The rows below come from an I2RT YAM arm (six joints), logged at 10 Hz.
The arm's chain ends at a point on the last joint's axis. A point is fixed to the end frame.
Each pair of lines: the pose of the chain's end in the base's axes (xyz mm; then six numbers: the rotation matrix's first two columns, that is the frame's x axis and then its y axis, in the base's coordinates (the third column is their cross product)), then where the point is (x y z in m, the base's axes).
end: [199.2 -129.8 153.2 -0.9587 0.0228 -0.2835 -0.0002 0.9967 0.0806]
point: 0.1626 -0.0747 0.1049
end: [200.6 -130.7 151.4 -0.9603 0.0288 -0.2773 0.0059 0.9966 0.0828]
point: 0.1640 -0.0753 0.1035
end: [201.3 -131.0 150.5 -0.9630 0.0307 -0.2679 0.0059 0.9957 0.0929]
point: 0.1642 -0.0752 0.1035
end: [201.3 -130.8 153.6 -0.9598 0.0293 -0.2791 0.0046 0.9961 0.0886]
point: 0.1648 -0.0752 0.1059
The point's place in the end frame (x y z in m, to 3 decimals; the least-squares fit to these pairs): 0.050 0.051 0.040
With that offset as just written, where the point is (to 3 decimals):
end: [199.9 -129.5 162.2 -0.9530 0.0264 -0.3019 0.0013 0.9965 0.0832]
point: 0.164 -0.074 0.113
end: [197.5 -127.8 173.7 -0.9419 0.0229 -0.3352 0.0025 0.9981 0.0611]
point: 0.164 -0.073 0.122
